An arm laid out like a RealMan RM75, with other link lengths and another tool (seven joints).
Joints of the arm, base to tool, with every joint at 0 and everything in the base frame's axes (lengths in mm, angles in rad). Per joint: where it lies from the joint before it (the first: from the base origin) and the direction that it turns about. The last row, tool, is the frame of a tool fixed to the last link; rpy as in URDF.
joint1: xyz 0 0 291 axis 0 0 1
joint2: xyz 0 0 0 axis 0 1 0
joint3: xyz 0 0 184.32 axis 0 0 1
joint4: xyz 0 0 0 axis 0 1 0
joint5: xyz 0 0 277.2 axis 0 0 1
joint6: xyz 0 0 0 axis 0 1 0
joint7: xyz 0 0 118.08 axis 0 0 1
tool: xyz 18 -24 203 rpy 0 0.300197 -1.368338
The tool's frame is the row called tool.
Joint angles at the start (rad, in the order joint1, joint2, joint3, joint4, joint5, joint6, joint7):
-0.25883, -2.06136, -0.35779, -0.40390, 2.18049, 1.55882, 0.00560
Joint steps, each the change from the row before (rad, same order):
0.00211, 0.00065, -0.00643, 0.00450, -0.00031, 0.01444, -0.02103
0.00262, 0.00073, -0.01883, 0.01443, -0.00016, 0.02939, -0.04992
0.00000, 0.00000, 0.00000, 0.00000, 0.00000, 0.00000, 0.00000
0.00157, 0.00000, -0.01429, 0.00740, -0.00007, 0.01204, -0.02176
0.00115, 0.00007, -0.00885, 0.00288, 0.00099, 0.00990, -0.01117
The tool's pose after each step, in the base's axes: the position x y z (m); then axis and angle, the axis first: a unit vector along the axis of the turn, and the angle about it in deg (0 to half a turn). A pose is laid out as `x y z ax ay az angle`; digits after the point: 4 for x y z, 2 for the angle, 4 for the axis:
-0.1558 0.4013 0.0017 -0.3882 -0.5333 -0.7516 157.18
-0.1598 0.4017 0.0149 -0.3696 -0.5331 -0.7611 158.37
-0.1598 0.4017 0.0149 -0.3696 -0.5331 -0.7611 158.37
-0.1629 0.4026 0.0222 -0.3603 -0.5320 -0.7663 158.64
-0.1637 0.4026 0.0270 -0.3549 -0.5299 -0.7702 158.90

